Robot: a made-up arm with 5 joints.
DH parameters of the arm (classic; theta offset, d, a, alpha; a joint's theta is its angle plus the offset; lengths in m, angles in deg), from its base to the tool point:
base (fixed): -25.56 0 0.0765 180
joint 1: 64.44 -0.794 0.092 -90
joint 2: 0 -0.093 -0.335 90
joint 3: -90 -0.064 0.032 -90
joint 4: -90 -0.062 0.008 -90
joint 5: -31.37 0 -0.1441 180
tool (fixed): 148.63 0.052 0 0
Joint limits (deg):
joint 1: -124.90..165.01
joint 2: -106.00..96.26
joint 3: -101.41..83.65
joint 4: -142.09..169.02
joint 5: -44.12..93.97
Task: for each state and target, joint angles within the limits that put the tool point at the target. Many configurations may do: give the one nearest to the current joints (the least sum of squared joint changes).
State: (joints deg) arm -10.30 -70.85 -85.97 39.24 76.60
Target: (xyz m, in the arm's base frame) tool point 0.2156 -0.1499 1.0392
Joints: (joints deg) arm -19.99 -86.31 -86.73 57.15 61.43
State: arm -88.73 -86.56 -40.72 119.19 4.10
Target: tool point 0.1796 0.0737 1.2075
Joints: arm -124.90 -106.00 -16.72 126.59 17.97
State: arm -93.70 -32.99 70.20 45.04 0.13
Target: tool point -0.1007 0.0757 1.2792
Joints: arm -124.90 -61.43 40.86 32.33 -32.21
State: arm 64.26 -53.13 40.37 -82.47 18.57
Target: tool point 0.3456 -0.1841 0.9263
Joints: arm 57.89 -11.98 45.27 -105.40 23.32
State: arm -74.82 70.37 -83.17 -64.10 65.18
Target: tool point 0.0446 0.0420 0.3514
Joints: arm -71.54 96.26 -101.41 -49.12 52.00
